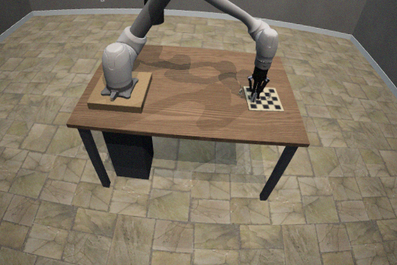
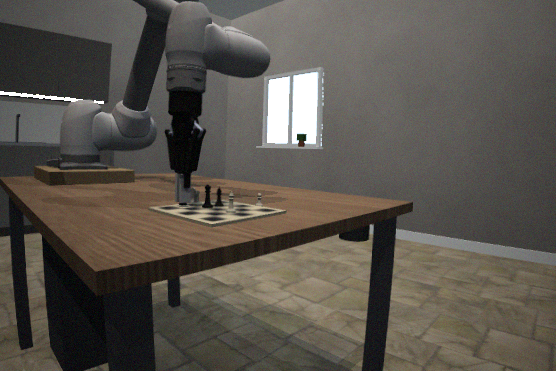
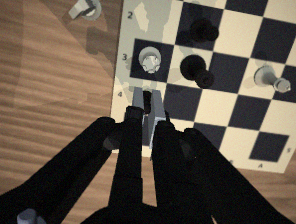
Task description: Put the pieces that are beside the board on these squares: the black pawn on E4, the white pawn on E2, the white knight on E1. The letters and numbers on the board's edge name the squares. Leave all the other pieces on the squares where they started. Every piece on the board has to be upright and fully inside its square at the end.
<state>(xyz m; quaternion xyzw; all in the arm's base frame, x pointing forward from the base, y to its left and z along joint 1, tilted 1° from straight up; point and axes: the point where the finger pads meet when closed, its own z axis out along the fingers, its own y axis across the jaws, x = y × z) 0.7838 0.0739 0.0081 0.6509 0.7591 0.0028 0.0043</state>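
The black pawn is 3 cm below my hand. Also, from my hand: white knight: 8 cm behind, 6 cm to the left, 3 cm below; chessboard: 7 cm ahead, 5 cm to the left, 5 cm below; pale pawn: 11 cm ahead, 6 cm to the left, 2 cm below.
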